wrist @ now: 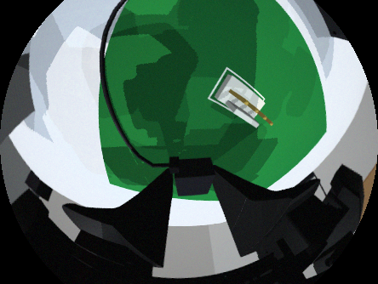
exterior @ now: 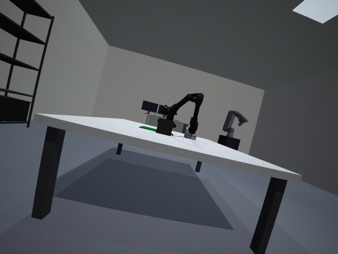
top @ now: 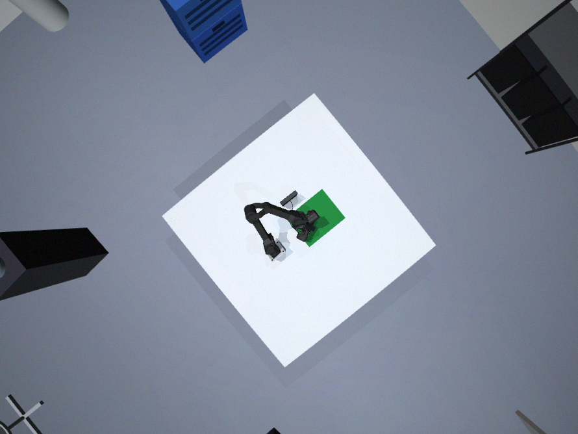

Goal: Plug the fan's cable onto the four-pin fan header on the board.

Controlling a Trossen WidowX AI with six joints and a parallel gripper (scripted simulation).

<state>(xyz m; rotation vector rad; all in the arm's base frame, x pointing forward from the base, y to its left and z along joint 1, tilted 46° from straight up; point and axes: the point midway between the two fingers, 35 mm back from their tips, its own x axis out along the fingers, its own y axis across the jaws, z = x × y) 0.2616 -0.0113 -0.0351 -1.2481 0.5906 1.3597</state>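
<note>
Right now the white four-pin header is 7 cm to the left of my gripper tip and 1 cm below it. The rest, counted from my gripper tip: fan (22 cm to the left, 5 cm above, 2 cm ahead); then black plug (1 cm to the right); then green board (7 cm ahead, 3 cm below, 2 cm to the left).
</note>
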